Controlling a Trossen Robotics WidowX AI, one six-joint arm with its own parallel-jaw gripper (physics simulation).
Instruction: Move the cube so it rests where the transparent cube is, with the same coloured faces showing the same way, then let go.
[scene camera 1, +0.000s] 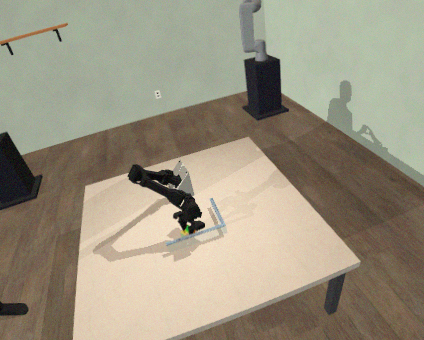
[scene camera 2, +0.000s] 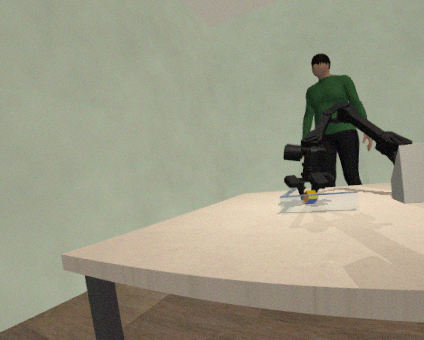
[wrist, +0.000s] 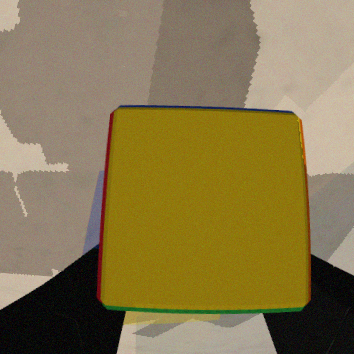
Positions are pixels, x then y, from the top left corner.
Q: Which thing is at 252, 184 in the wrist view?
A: A cube.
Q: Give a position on an L-shaped rail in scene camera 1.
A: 183, 242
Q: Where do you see my gripper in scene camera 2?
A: At 307, 199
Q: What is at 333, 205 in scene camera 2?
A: An L-shaped rail.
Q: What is my gripper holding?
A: A cube.
